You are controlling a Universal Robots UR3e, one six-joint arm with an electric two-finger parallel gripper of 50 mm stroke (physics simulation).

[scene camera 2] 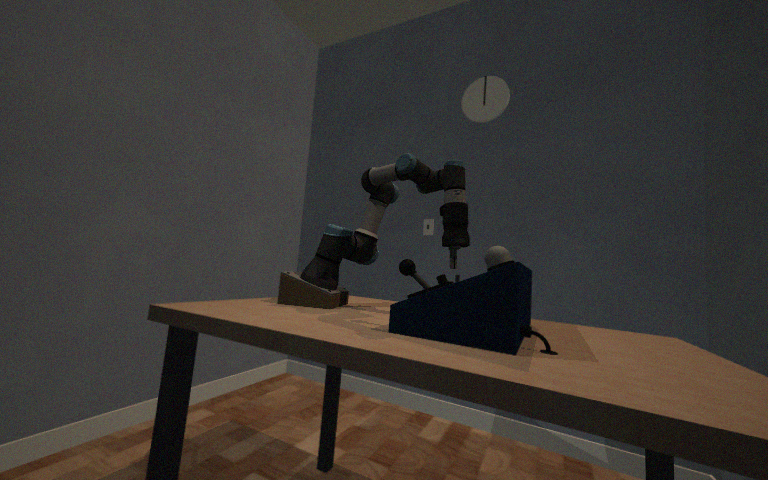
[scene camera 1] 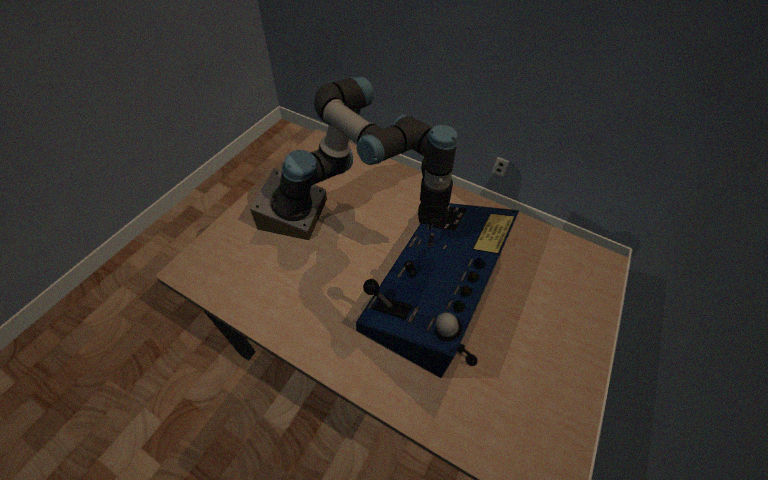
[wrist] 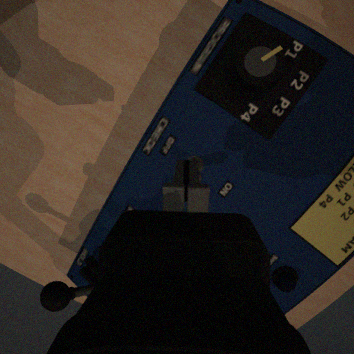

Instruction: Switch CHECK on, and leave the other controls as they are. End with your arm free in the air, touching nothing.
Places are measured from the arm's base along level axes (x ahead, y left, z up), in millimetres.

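Pixels of known places: gripper, fingertip midpoint: [scene camera 2: 453, 268] [scene camera 1: 429, 227] [wrist: 185, 172]; arm's base, link origin: [scene camera 2: 318, 283] [scene camera 1: 291, 204].
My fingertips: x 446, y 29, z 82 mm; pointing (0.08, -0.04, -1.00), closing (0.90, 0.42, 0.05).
For each thing: its top centre in the pictures, then the offset to it from my fingertips. "spot": a spot on its surface instead.
- CHECK toggle, surface spot: [wrist: 198, 164] [scene camera 1: 432, 241] [scene camera 2: 459, 287] spot: dz -56, dx +20, dy -3 mm
- OFF label, surface spot: [wrist: 168, 145] spot: dz -80, dx -18, dy -3 mm
- rotary knob, top centre: [wrist: 262, 59] dz -29, dx +19, dy +113 mm
- MODE knob, top centre: [scene camera 1: 409, 263] dz -19, dx -11, dy -125 mm
- ball-topped lever, top centre: [wrist: 48, 308] [scene camera 2: 407, 259] [scene camera 1: 371, 283] dz +10, dx -76, dy -238 mm
- white dome, surface spot: [scene camera 2: 498, 256] [scene camera 1: 444, 333] spot: dz +25, dx +130, dy -298 mm
- yellow card, top centre: [scene camera 1: 495, 229] dz +13, dx +176, dy +59 mm
- cable, surface spot: [scene camera 2: 542, 339] spot: dz -132, dx +217, dy -262 mm
The blue control panel [scene camera 1: 447, 257] [scene camera 2: 464, 311] [wrist: 145, 172] stands on the table. The CHECK toggle [scene camera 1: 431, 238] [scene camera 2: 457, 278] [wrist: 198, 164] is a short grey lever between the OFF label [wrist: 168, 145] and the ON label [wrist: 226, 189]. The fingers partly cover it in the wrist view, and I cannot tell which way it leans. My gripper [scene camera 1: 429, 227] [scene camera 2: 453, 266] [wrist: 185, 172] is shut and empty, pointing down close above the toggle. In scene camera 2 a small gap shows between the fingertips and the toggle.
A rotary knob [wrist: 260, 61] points at P1. Also on the panel are the MODE knob [scene camera 1: 410, 268], a ball-topped lever [scene camera 1: 370, 286] [scene camera 2: 407, 267], a white dome [scene camera 1: 446, 324] [scene camera 2: 498, 256], several dark round parts and a yellow card [scene camera 1: 493, 233] [wrist: 327, 220]. A cable [scene camera 2: 542, 339] leaves the panel's back.
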